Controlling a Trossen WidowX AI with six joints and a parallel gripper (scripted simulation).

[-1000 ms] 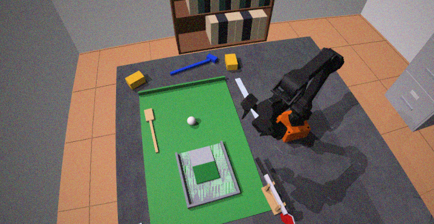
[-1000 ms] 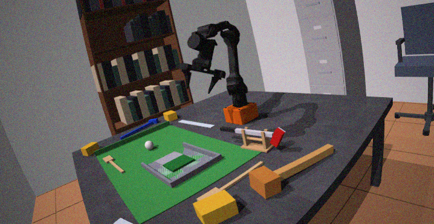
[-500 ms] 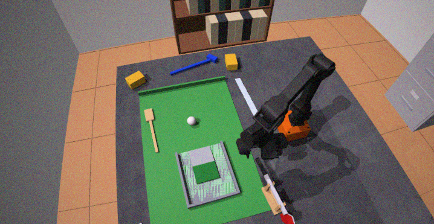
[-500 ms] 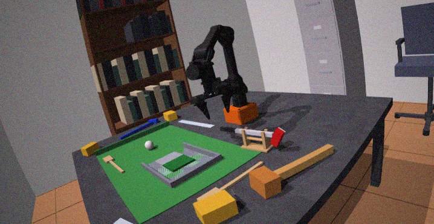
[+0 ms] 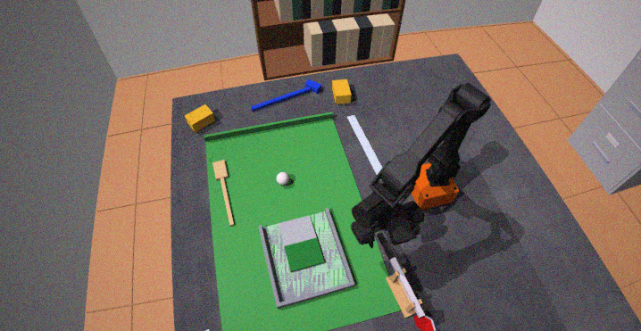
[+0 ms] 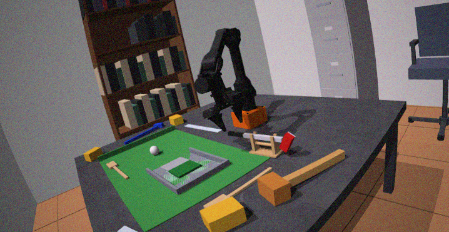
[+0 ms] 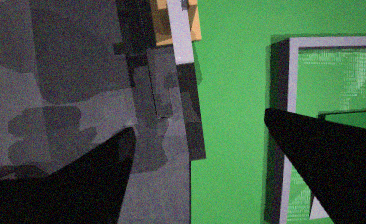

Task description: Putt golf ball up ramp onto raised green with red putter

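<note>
Right now the red putter is 11 cm to the left of my gripper tip, 4 cm behind it and 3 cm below it. Round my gripper tip: wooden stand (13 cm to the left, 6 cm below, 4 cm behind); green mat (27 cm ahead, 16 cm to the right, 9 cm below); white golf ball (28 cm ahead, 27 cm to the right, 7 cm below).
</note>
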